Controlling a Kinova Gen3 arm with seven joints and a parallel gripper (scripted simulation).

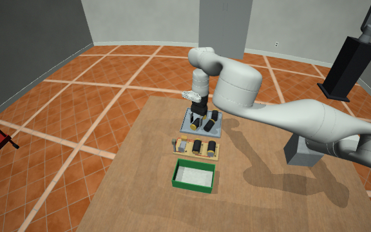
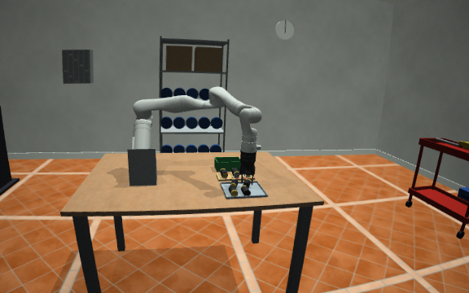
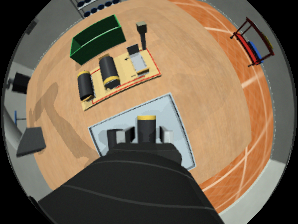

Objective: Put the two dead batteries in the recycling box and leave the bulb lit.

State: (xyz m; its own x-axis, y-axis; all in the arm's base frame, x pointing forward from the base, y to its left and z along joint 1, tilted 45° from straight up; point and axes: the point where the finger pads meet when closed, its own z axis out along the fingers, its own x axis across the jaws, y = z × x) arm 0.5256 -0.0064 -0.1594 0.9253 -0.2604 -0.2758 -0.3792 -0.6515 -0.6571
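The grey tray is 4 cm to the right of my hand, 3 cm below it and 3 cm behind it. Also, from my hand: green recycling box 29 cm to the left, 4 cm behind, 2 cm below.
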